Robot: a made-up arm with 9 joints. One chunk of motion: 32 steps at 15 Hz.
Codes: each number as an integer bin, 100 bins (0 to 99) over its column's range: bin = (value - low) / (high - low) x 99, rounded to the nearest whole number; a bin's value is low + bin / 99 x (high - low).
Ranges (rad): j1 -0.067..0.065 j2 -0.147..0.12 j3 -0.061..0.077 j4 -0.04..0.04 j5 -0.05..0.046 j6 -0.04..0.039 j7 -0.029..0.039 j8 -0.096..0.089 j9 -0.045..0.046
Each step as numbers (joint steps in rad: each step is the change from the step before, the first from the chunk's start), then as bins.
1 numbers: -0.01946 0.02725 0.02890 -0.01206 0.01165 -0.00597 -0.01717 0.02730 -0.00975
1 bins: 36 65 64 35 64 43 17 66 38
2 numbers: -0.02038 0.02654 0.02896 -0.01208 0.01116 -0.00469 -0.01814 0.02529 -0.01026
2 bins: 35 64 65 35 63 44 16 65 38
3 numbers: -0.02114 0.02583 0.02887 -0.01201 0.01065 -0.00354 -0.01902 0.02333 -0.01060
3 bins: 34 64 64 35 63 46 15 64 37
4 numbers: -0.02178 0.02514 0.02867 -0.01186 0.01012 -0.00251 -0.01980 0.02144 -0.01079
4 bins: 34 64 64 35 62 47 13 63 37
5 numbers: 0.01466 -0.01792 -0.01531 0.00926 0.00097 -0.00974 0.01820 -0.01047 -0.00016
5 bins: 61 48 33 61 53 38 69 46 49
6 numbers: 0.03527 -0.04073 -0.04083 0.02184 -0.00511 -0.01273 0.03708 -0.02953 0.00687
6 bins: 77 39 14 77 46 34 96 36 56
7 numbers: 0.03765 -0.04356 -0.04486 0.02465 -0.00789 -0.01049 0.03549 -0.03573 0.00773
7 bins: 78 38 12 80 43 37 94 32 57
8 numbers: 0.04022 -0.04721 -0.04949 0.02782 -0.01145 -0.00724 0.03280 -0.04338 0.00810
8 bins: 80 37 8 84 40 41 90 28 58
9 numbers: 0.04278 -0.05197 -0.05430 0.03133 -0.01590 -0.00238 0.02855 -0.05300 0.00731
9 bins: 82 35 5 88 35 47 84 23 57
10 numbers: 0.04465 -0.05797 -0.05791 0.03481 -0.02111 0.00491 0.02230 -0.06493 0.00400
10 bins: 84 33 2 93 30 56 75 17 53
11 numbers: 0.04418 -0.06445 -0.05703 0.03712 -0.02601 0.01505 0.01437 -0.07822 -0.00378
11 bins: 83 31 3 95 25 69 63 10 45
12 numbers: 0.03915 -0.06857 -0.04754 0.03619 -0.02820 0.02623 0.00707 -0.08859 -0.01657
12 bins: 80 29 10 94 22 83 53 4 31
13 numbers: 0.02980 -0.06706 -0.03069 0.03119 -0.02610 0.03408 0.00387 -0.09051 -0.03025
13 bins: 73 30 22 88 25 93 48 3 16
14 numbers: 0.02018 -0.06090 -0.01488 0.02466 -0.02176 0.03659 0.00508 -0.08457 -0.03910
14 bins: 65 32 33 80 29 96 50 6 6
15 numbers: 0.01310 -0.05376 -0.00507 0.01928 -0.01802 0.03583 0.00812 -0.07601 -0.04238
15 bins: 60 35 40 73 33 95 54 11 3
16 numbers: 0.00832 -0.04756 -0.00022 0.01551 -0.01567 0.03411 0.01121 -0.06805 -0.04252
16 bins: 56 37 44 69 35 93 59 15 3
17 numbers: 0.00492 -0.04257 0.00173 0.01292 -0.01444 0.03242 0.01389 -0.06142 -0.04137
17 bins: 54 39 45 65 37 91 62 19 4
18 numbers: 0.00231 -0.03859 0.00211 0.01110 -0.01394 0.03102 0.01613 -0.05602 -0.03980
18 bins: 52 40 45 63 37 89 66 21 6
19 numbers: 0.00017 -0.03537 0.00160 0.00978 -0.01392 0.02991 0.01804 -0.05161 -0.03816
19 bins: 50 41 45 62 37 88 68 24 7
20 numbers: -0.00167 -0.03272 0.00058 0.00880 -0.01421 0.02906 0.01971 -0.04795 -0.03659
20 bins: 49 42 44 60 37 87 71 26 9
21 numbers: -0.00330 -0.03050 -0.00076 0.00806 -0.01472 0.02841 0.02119 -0.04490 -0.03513
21 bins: 48 43 43 59 36 86 73 27 11
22 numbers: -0.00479 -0.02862 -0.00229 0.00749 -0.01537 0.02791 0.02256 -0.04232 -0.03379
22 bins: 47 44 42 59 36 85 75 29 12
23 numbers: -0.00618 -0.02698 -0.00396 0.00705 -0.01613 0.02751 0.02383 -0.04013 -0.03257
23 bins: 46 45 41 58 35 85 77 30 14
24 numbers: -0.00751 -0.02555 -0.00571 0.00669 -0.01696 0.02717 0.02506 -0.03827 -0.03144
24 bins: 45 45 40 58 34 84 79 31 15
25 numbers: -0.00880 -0.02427 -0.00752 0.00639 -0.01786 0.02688 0.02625 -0.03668 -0.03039
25 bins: 44 46 38 57 33 84 80 32 16
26 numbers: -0.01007 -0.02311 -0.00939 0.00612 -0.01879 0.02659 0.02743 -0.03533 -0.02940
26 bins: 43 46 37 57 32 83 82 32 17
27 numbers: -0.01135 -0.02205 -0.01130 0.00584 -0.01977 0.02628 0.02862 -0.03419 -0.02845
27 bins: 42 46 36 57 31 83 84 33 18
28 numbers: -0.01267 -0.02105 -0.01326 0.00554 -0.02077 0.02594 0.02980 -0.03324 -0.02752
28 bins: 41 47 34 56 30 83 86 34 19
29 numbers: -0.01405 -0.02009 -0.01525 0.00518 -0.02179 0.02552 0.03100 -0.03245 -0.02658
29 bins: 40 47 33 56 29 82 87 34 20
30 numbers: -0.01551 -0.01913 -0.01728 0.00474 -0.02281 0.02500 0.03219 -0.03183 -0.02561
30 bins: 39 47 31 55 28 81 89 34 21
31 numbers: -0.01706 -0.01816 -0.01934 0.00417 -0.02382 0.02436 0.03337 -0.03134 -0.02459
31 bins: 37 48 30 55 27 81 91 35 22
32 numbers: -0.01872 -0.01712 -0.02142 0.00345 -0.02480 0.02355 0.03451 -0.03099 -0.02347
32 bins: 36 48 28 54 26 80 92 35 23
